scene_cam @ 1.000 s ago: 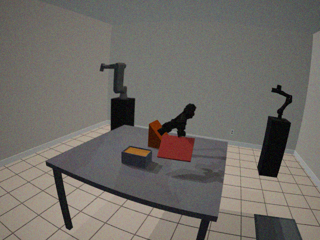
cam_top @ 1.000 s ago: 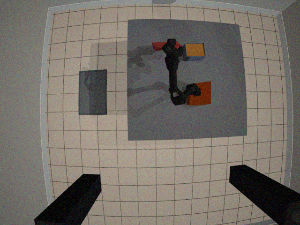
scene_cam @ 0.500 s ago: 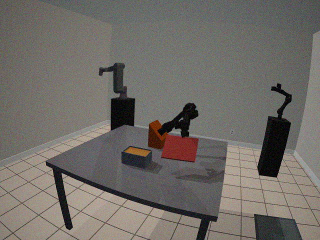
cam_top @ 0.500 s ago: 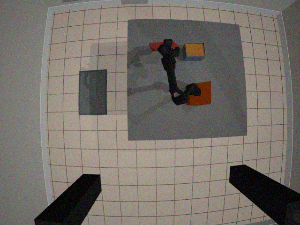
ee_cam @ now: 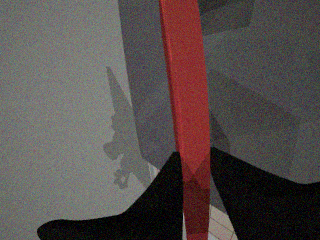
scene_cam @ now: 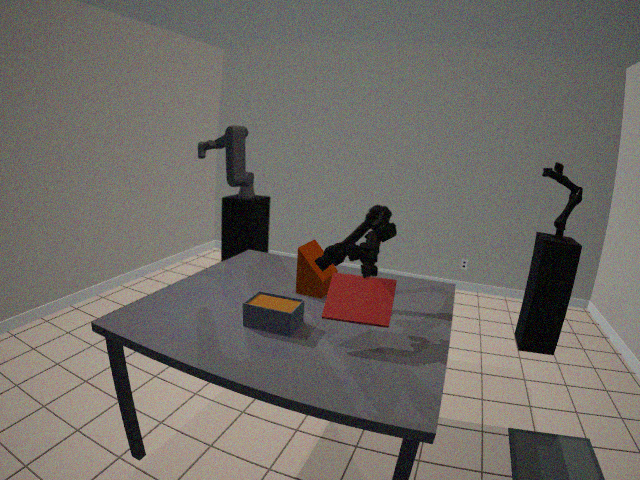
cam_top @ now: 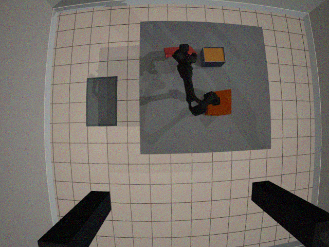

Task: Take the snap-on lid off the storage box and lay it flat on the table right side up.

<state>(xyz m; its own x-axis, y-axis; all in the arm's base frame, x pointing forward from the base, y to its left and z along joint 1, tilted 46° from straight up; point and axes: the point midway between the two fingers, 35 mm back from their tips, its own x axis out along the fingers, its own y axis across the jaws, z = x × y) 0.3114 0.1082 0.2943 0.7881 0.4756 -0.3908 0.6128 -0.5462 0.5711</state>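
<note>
My gripper tip is now 70 mm short of the red lid, 50 mm above it and 10 mm to the right of it. The rest, counted from my gripper tip: grey-blue storage box (320 mm to the right, 170 mm below, 90 mm ahead).
</note>
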